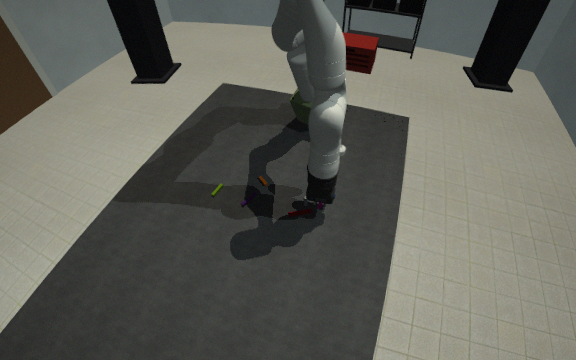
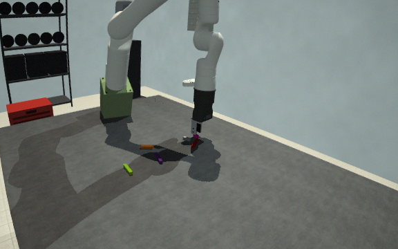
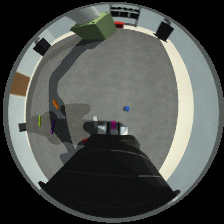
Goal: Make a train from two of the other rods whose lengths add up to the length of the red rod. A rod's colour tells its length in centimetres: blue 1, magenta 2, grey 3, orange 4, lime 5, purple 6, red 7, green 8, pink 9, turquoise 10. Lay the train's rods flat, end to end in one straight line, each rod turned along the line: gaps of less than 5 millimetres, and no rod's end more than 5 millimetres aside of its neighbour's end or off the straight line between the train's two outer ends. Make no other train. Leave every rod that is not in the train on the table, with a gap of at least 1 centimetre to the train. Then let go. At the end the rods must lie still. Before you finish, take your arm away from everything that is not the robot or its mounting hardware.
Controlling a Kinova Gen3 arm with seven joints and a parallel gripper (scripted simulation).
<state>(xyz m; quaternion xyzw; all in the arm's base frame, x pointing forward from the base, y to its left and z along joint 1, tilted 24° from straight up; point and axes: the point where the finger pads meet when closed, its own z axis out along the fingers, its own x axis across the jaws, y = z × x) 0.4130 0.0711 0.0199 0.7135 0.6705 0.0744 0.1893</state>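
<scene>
My gripper is now 3 cm above the magenta rod. Also, from my hand: blue rod 4 cm behind, 4 cm to the left, 3 cm below; then grey rod 1 cm behind, 5 cm to the right, 3 cm below; then red rod 4 cm ahead, 6 cm to the right, 3 cm below.
</scene>
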